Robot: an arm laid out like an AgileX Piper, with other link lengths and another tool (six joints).
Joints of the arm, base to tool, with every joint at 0 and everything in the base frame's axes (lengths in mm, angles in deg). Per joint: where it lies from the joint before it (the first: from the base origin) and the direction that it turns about. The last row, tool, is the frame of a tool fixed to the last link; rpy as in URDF.
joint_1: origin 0 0 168.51 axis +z
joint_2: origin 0 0 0 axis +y
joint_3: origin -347.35 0 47.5 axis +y
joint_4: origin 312.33 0 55.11 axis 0.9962 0 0.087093
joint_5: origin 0 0 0 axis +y
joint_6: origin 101.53 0 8.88 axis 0.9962 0 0.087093
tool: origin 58.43 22 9.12 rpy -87.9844 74.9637 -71.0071
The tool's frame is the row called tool.
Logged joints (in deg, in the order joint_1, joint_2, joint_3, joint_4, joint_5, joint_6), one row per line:
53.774, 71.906, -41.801, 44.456, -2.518, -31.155
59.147, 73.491, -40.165, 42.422, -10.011, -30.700
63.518, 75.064, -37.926, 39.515, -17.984, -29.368
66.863, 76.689, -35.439, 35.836, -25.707, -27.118
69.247, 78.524, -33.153, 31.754, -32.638, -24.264
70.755, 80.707, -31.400, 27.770, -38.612, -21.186
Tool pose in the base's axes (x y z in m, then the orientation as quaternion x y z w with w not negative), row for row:
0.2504, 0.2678, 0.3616, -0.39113, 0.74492, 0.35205, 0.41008
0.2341, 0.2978, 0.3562, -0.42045, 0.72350, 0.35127, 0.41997
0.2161, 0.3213, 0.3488, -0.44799, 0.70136, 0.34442, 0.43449
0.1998, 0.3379, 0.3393, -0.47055, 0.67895, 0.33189, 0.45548
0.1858, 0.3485, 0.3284, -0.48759, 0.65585, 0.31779, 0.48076
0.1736, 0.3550, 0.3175, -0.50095, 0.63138, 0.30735, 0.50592
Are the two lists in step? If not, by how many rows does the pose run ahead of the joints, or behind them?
The pose runs 2 rows behind the joints: the pose in row i belongs to the joints in row i - 2.
